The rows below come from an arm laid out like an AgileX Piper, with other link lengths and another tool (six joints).
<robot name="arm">
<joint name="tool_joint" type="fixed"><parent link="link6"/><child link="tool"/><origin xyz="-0.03 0.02 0.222" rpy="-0.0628 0 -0.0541"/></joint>
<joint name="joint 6" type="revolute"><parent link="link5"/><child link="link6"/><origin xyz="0 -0.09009 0" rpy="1.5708 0 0"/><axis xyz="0 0 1"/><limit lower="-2.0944" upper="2.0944"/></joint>
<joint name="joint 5" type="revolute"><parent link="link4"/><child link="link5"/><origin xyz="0 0 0" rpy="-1.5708 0 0"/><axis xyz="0 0 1"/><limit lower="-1.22" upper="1.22"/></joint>
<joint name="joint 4" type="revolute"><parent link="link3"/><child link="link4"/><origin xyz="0.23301 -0.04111 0" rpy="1.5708 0 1.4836"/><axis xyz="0 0 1"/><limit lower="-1.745" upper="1.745"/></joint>
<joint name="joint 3" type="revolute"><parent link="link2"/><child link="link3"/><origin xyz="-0.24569 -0.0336 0"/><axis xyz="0 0 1"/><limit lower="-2.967" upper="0"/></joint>
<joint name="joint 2" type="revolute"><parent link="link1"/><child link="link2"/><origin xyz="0 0 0" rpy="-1.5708 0 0"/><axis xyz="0 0 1"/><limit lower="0" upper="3.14"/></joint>
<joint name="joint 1" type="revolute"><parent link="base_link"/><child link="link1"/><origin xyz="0 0 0.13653"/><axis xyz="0 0 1"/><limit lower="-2.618" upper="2.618"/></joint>
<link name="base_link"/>
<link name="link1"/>
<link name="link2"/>
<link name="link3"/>
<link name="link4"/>
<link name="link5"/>
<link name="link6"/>
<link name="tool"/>
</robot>
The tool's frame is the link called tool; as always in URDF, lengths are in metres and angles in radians.
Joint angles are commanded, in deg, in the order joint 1, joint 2, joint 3, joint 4, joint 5, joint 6. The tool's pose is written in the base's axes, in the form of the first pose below.
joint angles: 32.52, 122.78, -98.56, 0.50, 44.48, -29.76
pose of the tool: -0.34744 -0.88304 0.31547; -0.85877 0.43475 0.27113; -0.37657 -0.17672 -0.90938; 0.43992 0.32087 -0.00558
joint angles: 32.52, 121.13, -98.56, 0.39, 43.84, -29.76
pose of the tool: -0.33342 -0.87676 0.34659; -0.85115 0.43803 0.28926; -0.40543 -0.19855 -0.89230; 0.44590 0.32419 0.01188
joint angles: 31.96, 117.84, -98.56, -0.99, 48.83, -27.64
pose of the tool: -0.37283 -0.86454 0.33699; -0.84650 0.46565 0.25808; -0.38004 -0.18904 -0.90545; 0.43870 0.30643 0.02893
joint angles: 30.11, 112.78, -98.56, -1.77, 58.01, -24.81
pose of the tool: -0.46089 -0.83663 0.29603; -0.82483 0.52692 0.20496; -0.32746 -0.14971 -0.93293; 0.42114 0.27065 0.05136
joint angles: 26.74, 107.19, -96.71, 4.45, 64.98, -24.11
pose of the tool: -0.55945 -0.79982 0.21747; -0.75965 0.59974 0.25150; -0.33158 -0.02450 -0.94311; 0.39118 0.25501 0.07484
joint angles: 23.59, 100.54, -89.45, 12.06, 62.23, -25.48
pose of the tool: -0.60370 -0.76662 0.21873; -0.68083 0.63852 0.35884; -0.41476 0.06771 -0.90741; 0.37635 0.25838 0.09656
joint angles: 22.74, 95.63, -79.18, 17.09, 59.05, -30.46
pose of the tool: -0.59519 -0.78576 0.16833; -0.68584 0.60588 0.40317; -0.41878 0.12451 -0.89951; 0.34201 0.25968 0.08281
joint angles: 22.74, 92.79, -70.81, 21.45, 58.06, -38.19
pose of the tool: -0.54588 -0.83387 0.08173; -0.73711 0.52432 0.42634; -0.39836 0.17249 -0.90086; 0.29900 0.26256 0.06171
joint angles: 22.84, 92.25, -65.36, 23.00, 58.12, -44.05
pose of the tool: -0.49842 -0.86694 -0.00018; -0.78991 0.45405 0.41216; -0.35723 0.20557 -0.91111; 0.26500 0.25745 0.03798
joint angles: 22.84, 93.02, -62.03, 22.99, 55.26, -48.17
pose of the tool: -0.45682 -0.88945 -0.01393; -0.82055 0.41528 0.39274; -0.34354 0.19084 -0.91954; 0.25740 0.25152 0.01832
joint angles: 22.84, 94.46, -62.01, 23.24, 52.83, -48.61
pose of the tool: -0.45895 -0.88845 0.00521; -0.81557 0.42362 0.39420; -0.35244 0.17667 -0.91901; 0.26702 0.25332 0.01194
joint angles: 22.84, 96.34, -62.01, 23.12, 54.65, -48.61
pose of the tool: -0.46851 -0.88183 -0.05359; -0.82784 0.41702 0.37520; -0.30851 0.22015 -0.92539; 0.25339 0.24964 -0.00046
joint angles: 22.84, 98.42, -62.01, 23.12, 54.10, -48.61
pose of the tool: -0.47852 -0.87485 -0.07518; -0.83000 0.42272 0.36389; -0.28657 0.23653 -0.92840; 0.25156 0.24811 -0.01222
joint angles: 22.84, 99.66, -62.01, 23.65, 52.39, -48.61
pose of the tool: -0.48951 -0.86955 -0.06535; -0.82170 0.43489 0.36835; -0.29188 0.23400 -0.92739; 0.25756 0.25032 -0.01785
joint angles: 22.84, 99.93, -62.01, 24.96, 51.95, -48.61
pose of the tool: -0.50317 -0.86181 -0.06401; -0.80917 0.44383 0.38505; -0.30343 0.24554 -0.92067; 0.25894 0.25538 -0.01674
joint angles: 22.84, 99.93, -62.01, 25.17, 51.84, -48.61
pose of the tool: -0.50515 -0.86077 -0.06245; -0.80687 0.44537 0.38808; -0.30623 0.24642 -0.91951; 0.25949 0.25625 -0.01630
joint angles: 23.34, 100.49, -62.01, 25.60, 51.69, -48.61
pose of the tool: -0.50494 -0.86013 -0.07218; -0.80803 0.44163 0.38995; -0.30353 0.25522 -0.91800; 0.25658 0.25964 -0.01871
